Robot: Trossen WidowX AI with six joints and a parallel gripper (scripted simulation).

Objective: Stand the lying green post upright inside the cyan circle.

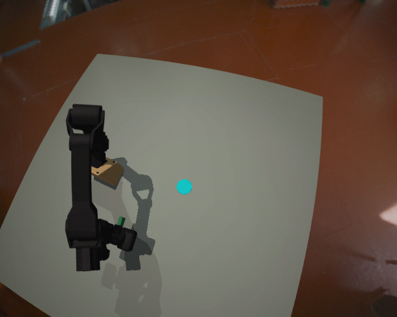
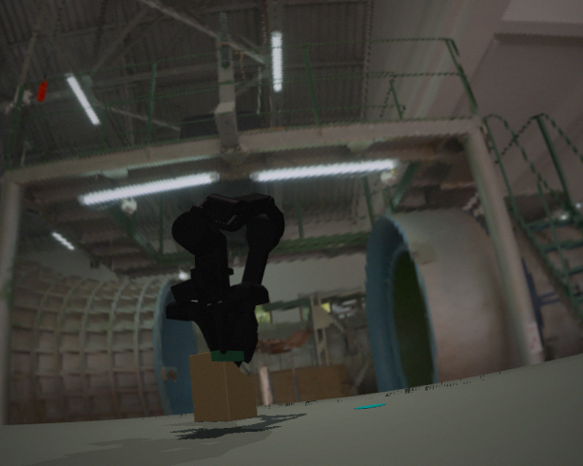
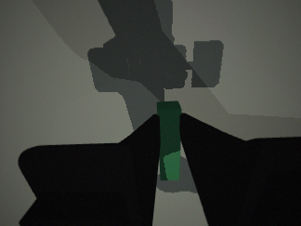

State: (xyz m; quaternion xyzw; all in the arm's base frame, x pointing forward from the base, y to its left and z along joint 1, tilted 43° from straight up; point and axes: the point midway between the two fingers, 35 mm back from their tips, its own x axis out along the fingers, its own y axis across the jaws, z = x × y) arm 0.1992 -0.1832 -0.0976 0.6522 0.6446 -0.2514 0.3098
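The cyan circle is 13 cm ahead of my gripper tip, 25 cm to the left of it and 12 cm below it. Round my gripper tip: green post 2 cm to the left.
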